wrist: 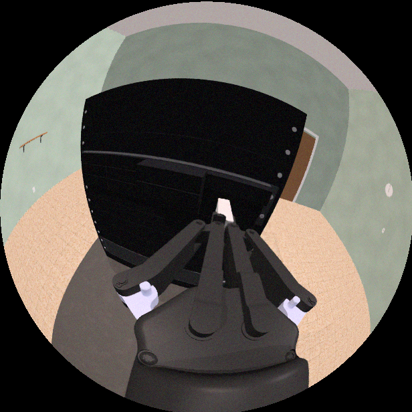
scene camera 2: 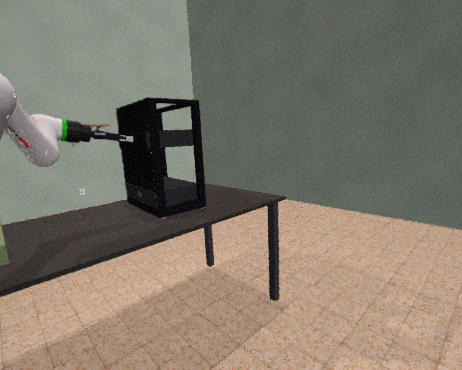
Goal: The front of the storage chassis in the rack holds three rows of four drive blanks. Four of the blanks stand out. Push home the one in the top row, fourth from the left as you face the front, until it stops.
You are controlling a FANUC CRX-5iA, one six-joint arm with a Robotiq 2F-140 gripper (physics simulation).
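Frame: origin at the arm's base, x ahead, y left, z up, level; metres.
Seen in the pictures: gripper, fingertip midpoint: (scene camera 2: 132, 139).
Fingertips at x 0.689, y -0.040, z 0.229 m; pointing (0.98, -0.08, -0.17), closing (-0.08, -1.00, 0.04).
A point is followed by its place in that frame.
The black rack (scene camera 2: 199, 155) {x 1.002, y -0.182, z 0.122 m} (wrist: 190, 115) stands upright on the table. In the wrist view, the storage chassis (wrist: 145, 192) is a very dark front below a thin grey edge, with faint seams. A dark panel (wrist: 240, 196) at its upper right, where the top row's fourth blank sits, has a visible left edge and top edge. How far it stands out cannot be told. My gripper (scene camera 2: 129, 139) {x 0.689, y -0.040, z 0.229 m} (wrist: 221, 207) is shut and empty, its pale tips pointing at the rack front and overlapping this panel in the wrist view. Contact cannot be told; the fingers hide the area below.
The dark table (scene camera 2: 240, 195) {x 1.368, y -0.149, z -0.189 m} (wrist: 82, 310) extends in front of the rack. A dark grey unit (scene camera 2: 140, 194) {x 0.758, y 0.086, z -0.089 m} sits low in the rack. Rack posts with light holes flank the front. A brown door (wrist: 299, 167) shows beyond the right side, and a wall rail (wrist: 33, 140) at the left.
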